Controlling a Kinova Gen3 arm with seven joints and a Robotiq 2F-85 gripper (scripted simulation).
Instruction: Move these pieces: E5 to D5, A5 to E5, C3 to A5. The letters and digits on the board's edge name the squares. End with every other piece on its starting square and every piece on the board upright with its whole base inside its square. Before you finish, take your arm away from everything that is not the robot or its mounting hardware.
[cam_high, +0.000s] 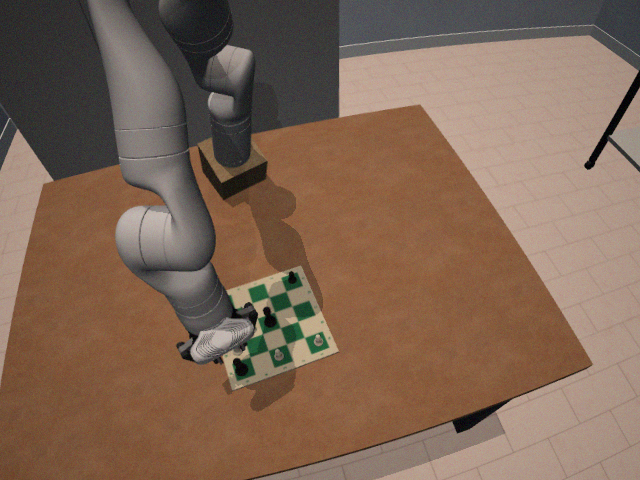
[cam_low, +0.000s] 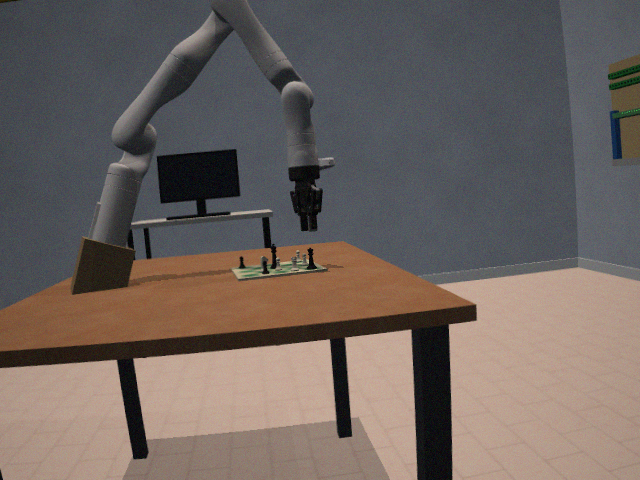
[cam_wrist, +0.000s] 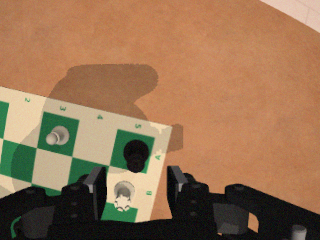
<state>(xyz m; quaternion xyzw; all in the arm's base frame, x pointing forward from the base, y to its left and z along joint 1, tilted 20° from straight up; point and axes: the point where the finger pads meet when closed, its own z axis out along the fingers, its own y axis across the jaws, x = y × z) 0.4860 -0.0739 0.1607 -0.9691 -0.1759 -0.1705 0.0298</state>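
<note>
The white rook is 40 mm behind my hand and 100 mm below it. Also, from my hand: tall black piece 90 mm behind, 70 mm to the left, 80 mm below; then chessboard 90 mm behind, 70 mm to the left, 110 mm below.
</note>
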